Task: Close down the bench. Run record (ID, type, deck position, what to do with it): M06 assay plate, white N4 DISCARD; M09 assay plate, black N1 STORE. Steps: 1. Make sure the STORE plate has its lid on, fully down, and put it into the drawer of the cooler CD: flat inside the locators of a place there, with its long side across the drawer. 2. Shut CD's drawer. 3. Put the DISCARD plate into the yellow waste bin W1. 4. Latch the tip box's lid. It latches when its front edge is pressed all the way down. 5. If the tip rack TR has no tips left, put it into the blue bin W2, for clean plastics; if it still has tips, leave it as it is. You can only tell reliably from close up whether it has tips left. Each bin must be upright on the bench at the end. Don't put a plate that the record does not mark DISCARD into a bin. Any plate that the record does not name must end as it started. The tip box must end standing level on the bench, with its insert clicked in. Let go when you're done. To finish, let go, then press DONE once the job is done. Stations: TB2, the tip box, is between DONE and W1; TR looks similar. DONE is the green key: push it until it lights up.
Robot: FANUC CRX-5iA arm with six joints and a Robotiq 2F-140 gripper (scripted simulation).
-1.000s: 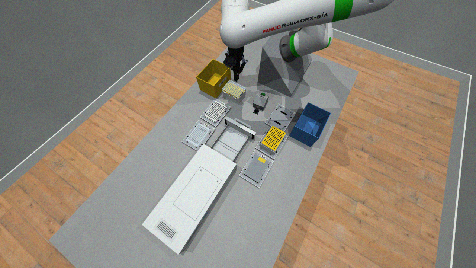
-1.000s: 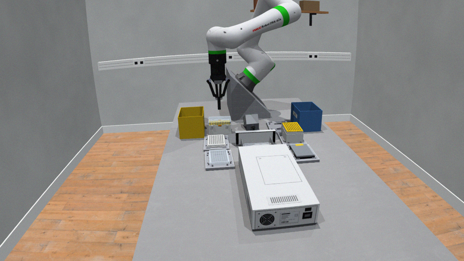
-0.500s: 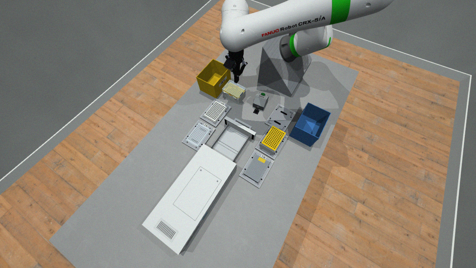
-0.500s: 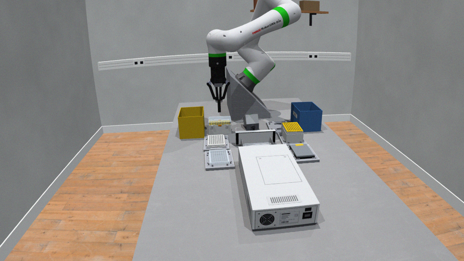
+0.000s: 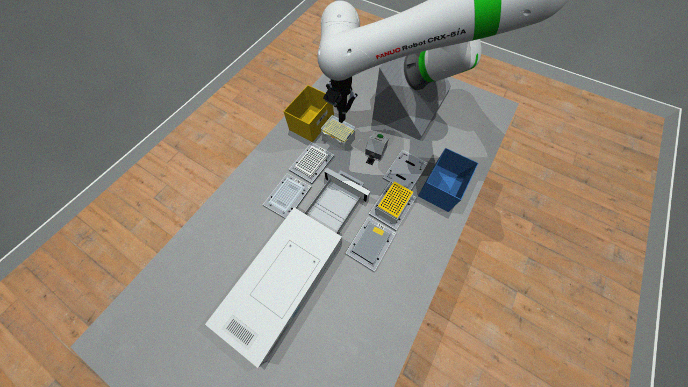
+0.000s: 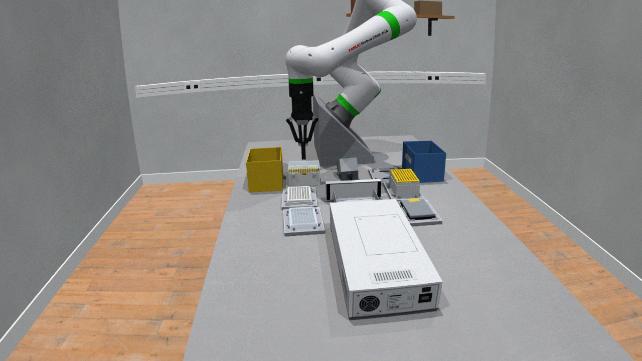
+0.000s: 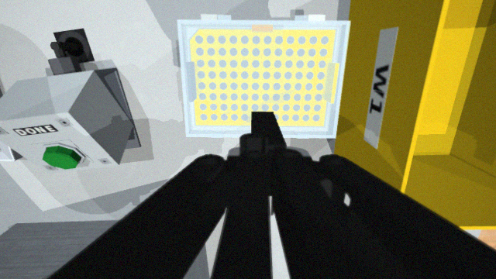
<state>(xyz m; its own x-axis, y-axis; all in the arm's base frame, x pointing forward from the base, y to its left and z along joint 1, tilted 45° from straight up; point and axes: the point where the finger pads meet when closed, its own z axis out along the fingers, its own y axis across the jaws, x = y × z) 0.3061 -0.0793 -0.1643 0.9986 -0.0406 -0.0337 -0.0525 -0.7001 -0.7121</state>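
The tip box lid is 3 cm ahead of my hand and 6 cm below it. Round my hand: white assay plate: 20 cm ahead, 3 cm to the right, 10 cm below; then yellow bin W1: 2 cm ahead, 15 cm to the right, 8 cm below; then green DONE key: 3 cm behind, 17 cm to the left, 5 cm below.
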